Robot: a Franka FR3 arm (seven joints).
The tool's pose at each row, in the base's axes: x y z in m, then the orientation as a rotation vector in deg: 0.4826, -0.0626, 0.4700, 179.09, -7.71, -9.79; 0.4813, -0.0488, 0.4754, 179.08, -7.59, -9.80; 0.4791, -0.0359, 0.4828, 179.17, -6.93, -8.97; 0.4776, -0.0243, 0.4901, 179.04, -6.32, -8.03; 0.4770, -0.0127, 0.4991, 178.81, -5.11, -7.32; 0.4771, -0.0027, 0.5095, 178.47, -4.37, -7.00; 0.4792, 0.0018, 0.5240, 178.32, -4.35, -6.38; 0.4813, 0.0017, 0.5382, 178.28, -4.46, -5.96; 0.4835, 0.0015, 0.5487, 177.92, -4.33, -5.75; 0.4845, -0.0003, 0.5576, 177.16, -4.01, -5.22; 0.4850, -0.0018, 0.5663, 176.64, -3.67, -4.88; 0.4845, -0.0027, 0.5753, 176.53, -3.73, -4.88; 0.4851, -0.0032, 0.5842, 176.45, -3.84, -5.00; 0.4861, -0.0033, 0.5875, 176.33, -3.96, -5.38; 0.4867, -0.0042, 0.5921, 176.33, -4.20, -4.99
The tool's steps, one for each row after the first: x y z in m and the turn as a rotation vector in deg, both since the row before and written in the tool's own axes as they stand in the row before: -0.0031, -0.0136, -0.0053, -0.02, -0.01, -0.08; -0.0041, -0.0126, -0.0072, 0.02, 0.53, -0.42; -0.0031, -0.0114, -0.0072, -0.19, 0.60, -0.37; -0.0022, -0.0114, -0.0090, -0.32, 0.46, -0.75; -0.0013, -0.0098, -0.0105, -0.38, 0.21, -0.45; 0.0007, -0.0042, -0.0147, -0.16, 0.40, 0.00; 0.0011, 0.0004, -0.0143, -0.04, 0.27, 0.08; 0.0015, 0.0004, -0.0106, -0.37, 0.14, -0.06; 0.0005, 0.0021, -0.0089, -0.78, 0.35, -0.16; 0.0001, 0.0019, -0.0086, -0.54, 0.23, -0.19; -0.0009, 0.0014, -0.0089, -0.11, 0.00, 0.04; 0.0001, 0.0010, -0.0089, -0.07, -0.08, 0.07; 0.0008, 0.0003, -0.0033, -0.11, -0.25, 0.08; 0.0004, 0.0012, -0.0046, 0.00, 0.25, 0.16
